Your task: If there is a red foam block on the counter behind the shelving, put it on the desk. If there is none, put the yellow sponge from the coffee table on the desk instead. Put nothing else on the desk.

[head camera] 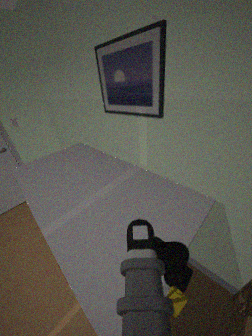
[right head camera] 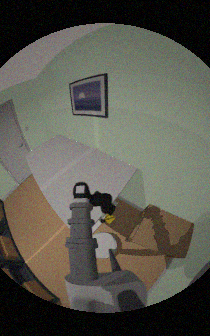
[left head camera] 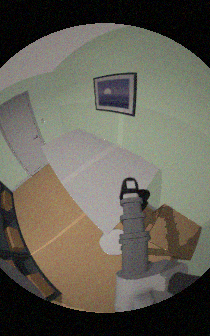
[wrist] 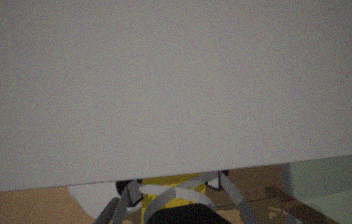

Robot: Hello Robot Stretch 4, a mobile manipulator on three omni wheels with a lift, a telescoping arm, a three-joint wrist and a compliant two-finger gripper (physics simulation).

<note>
In view: my gripper [wrist: 172,171], a grey desk [head camera: 83,200], a brown coffee table [right head camera: 156,229] and a framed picture [head camera: 131,68].
The grey desk is seen too in the right head camera view [right head camera: 58,163], in the left head camera view [left head camera: 91,169] and in the wrist view [wrist: 98,98]. The brown coffee table also shows in the left head camera view [left head camera: 170,230]. The framed picture is seen too in the right head camera view [right head camera: 88,96] and in the left head camera view [left head camera: 116,92].
</note>
